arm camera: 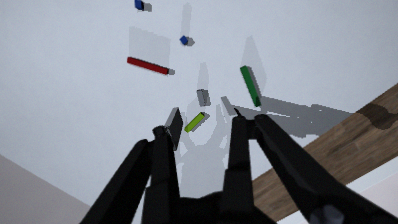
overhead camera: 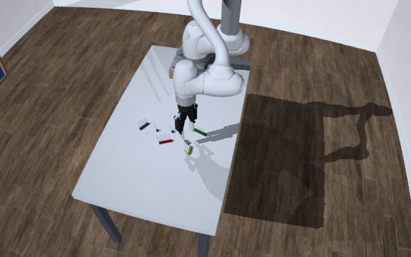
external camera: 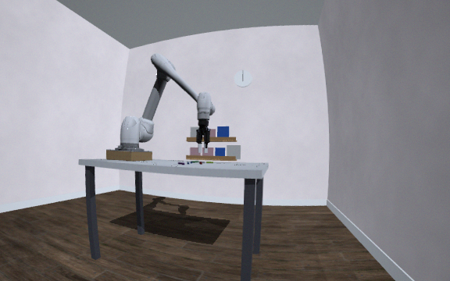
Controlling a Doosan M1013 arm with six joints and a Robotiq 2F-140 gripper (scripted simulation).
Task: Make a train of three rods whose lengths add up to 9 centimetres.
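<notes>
Right now my hand is 10 cm above the grey rod. Also, from my hand: green rod (10 cm below, 9 cm behind, 4 cm to the left); red rod (10 cm to the right, 10 cm below, 4 cm ahead); lime rod (10 cm below, 4 cm ahead, 3 cm to the left).
</notes>
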